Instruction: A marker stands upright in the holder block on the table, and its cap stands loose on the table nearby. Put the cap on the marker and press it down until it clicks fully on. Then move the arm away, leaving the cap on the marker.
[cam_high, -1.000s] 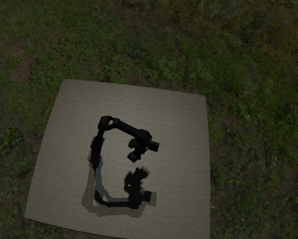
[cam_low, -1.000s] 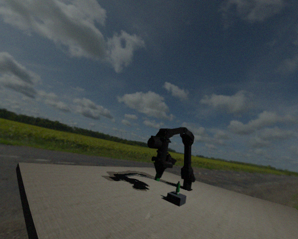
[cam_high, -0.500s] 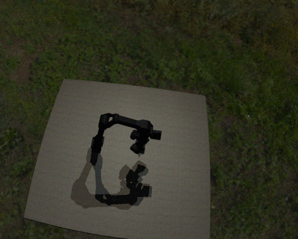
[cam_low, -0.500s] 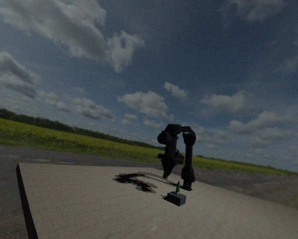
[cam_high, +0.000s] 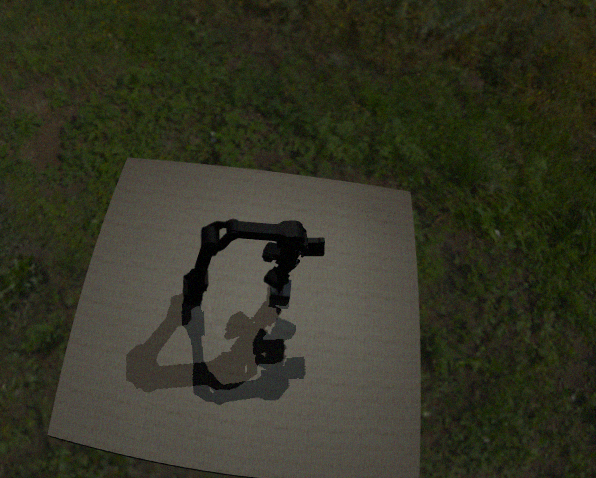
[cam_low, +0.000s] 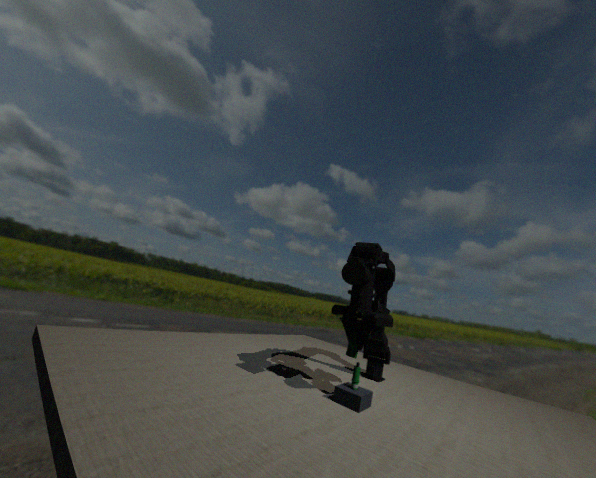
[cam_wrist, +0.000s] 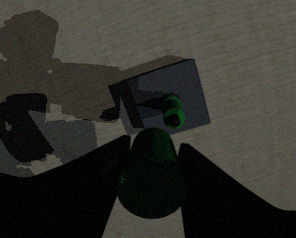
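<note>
The dark holder block lies 1 cm to the left of my gripper tip and 11 cm below it. Also, from my gripper tip: green cap (1 cm ahead, 1 cm above).
</note>
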